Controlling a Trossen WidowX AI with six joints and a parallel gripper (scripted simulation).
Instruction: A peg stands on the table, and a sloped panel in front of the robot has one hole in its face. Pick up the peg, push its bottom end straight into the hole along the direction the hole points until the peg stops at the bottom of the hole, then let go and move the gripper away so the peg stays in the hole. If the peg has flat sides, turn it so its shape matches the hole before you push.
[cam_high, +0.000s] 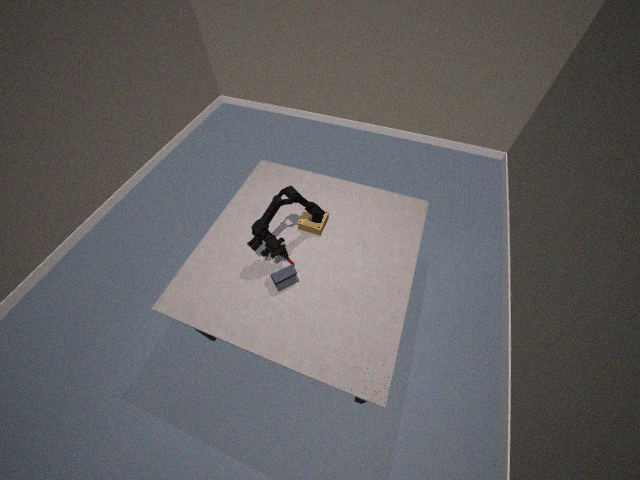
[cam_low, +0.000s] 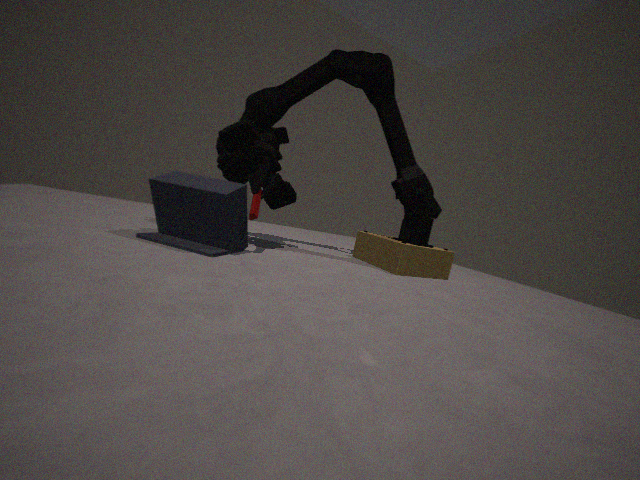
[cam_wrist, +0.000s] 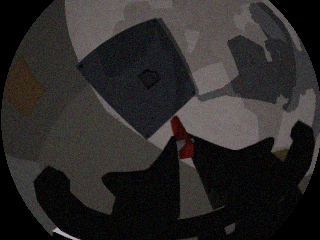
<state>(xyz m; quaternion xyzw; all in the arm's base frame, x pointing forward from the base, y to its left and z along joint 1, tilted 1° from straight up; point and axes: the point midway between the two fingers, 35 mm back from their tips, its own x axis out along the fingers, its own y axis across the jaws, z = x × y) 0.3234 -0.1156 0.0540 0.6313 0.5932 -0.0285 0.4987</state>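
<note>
Now: gripper tip 8 cm short of the grey-blue sloped panel, 1 cm to the left of it and 5 cm above it. The rest, counted from my gripper tip: red peg 1 cm to the right.
</note>
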